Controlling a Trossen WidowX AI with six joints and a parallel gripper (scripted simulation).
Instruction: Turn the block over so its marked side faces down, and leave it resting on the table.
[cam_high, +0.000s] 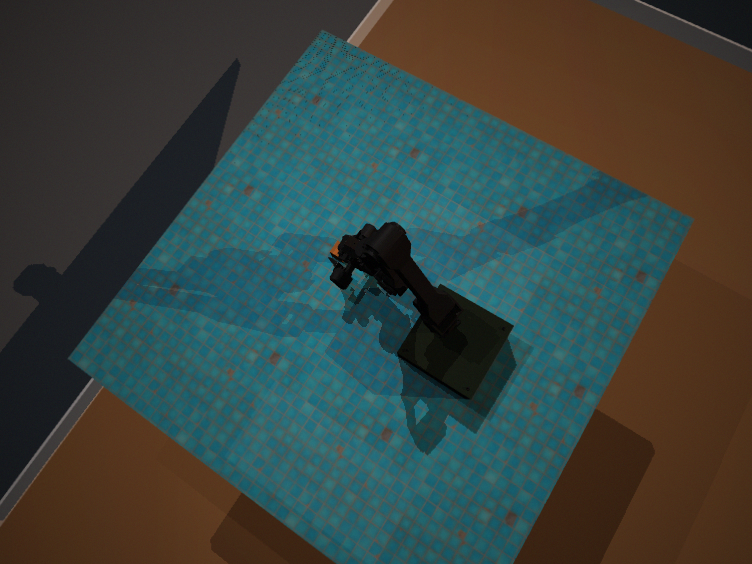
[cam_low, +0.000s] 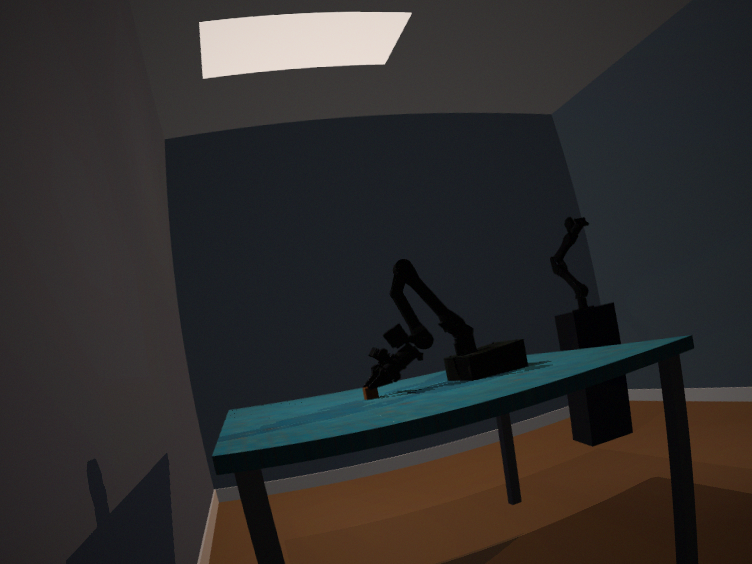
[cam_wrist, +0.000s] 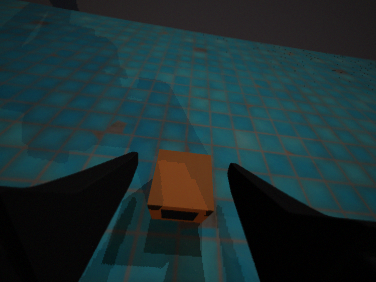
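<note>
Right now my gripper tip is 2 cm past the orange block and 2 cm above it.
</note>
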